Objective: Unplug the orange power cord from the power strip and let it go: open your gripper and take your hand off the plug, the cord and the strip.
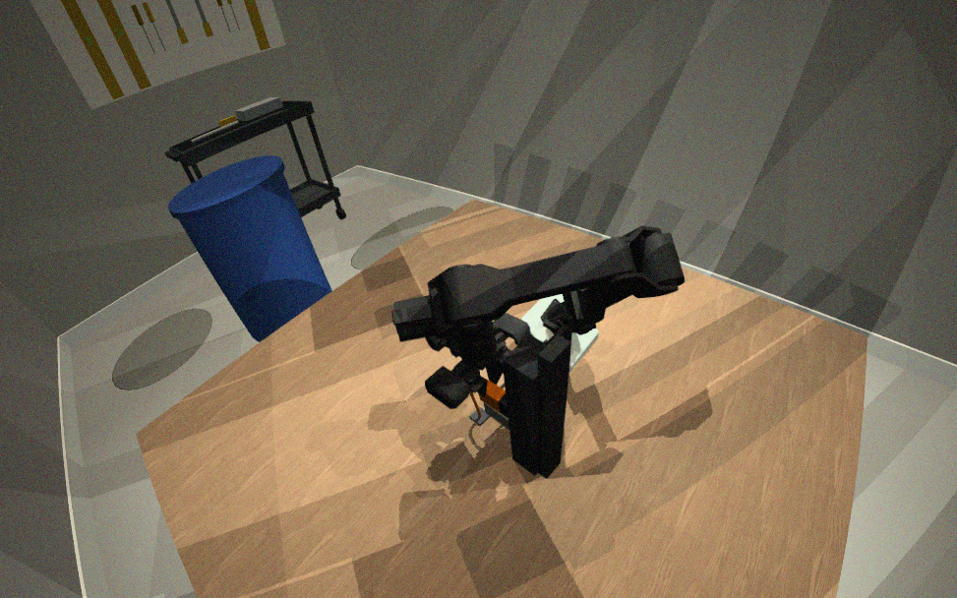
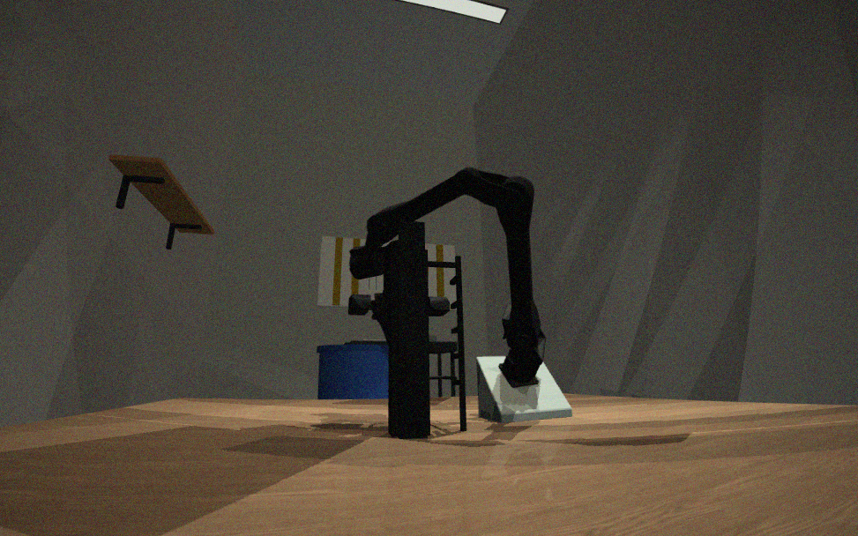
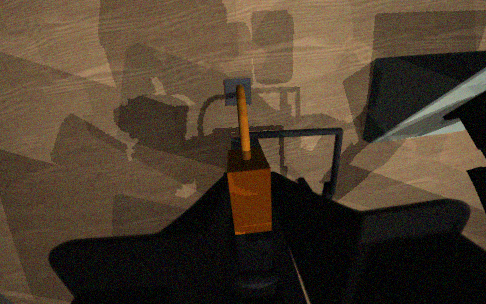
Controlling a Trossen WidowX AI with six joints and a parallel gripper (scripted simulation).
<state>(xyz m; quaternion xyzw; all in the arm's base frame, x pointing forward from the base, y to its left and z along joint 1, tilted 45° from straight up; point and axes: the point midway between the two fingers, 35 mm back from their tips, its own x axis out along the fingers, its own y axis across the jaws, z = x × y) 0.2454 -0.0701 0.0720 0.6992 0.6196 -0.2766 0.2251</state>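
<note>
Right now my gripper tip is 3 cm to the right of the orange plug. Round my gripper tip: grey anchor 13 cm below, 4 cm to the right, 1 cm behind.
</note>
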